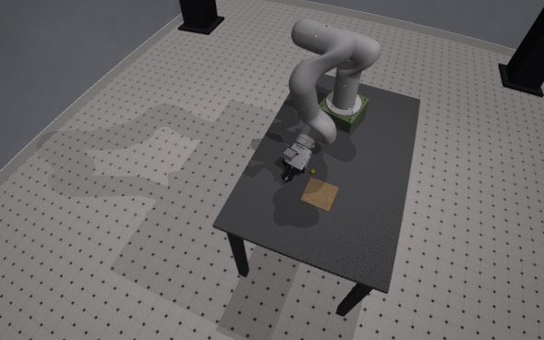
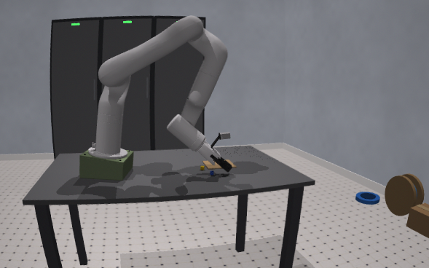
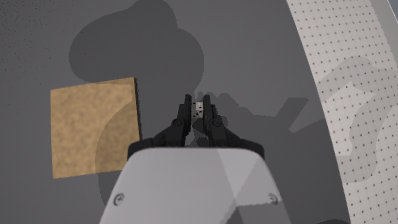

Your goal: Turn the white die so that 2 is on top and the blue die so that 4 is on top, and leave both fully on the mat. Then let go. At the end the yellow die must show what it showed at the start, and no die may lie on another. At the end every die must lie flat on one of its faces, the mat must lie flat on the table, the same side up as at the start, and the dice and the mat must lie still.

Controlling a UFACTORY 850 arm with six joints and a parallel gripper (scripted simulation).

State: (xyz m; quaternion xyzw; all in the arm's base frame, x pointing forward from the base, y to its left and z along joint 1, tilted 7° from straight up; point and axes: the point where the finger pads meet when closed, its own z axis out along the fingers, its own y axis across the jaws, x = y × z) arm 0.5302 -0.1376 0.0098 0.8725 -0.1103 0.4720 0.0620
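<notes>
Right now my hand is 7 cm past the blue die, 3 cm above it and 1 cm to the right of it. From my hand the other things lie so: yellow die: 10 cm to the left, 8 cm behind, 3 cm below; white die: 1 cm below, 1 cm ahead; tan mat: 16 cm to the left, 4 cm below, 2 cm ahead.
</notes>
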